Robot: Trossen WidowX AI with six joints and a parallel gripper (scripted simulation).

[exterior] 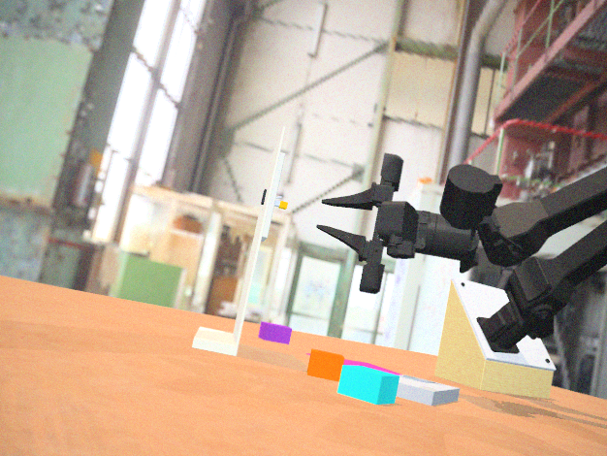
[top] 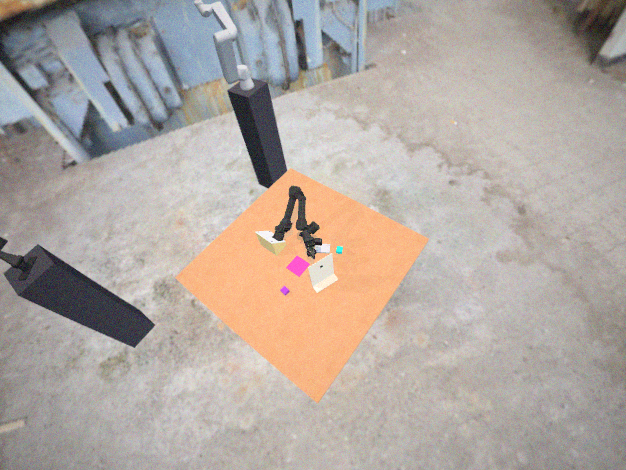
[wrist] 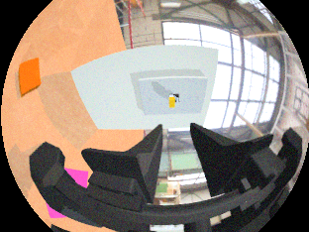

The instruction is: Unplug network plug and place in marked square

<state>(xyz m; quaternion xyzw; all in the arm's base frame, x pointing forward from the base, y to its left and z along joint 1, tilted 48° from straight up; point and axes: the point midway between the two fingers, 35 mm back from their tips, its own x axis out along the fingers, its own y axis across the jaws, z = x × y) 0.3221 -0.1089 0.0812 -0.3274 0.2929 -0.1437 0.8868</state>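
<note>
Right now the network plug is 6 cm ahead of my gripper tip and 2 cm to the right of it. Also, from my gripper tip: magenta marked square: 20 cm below, 14 cm behind, 3 cm to the right; orange block: 19 cm below, 12 cm to the left, 2 cm ahead; upright panel: 8 cm ahead, 7 cm below, 3 cm to the right.
</note>
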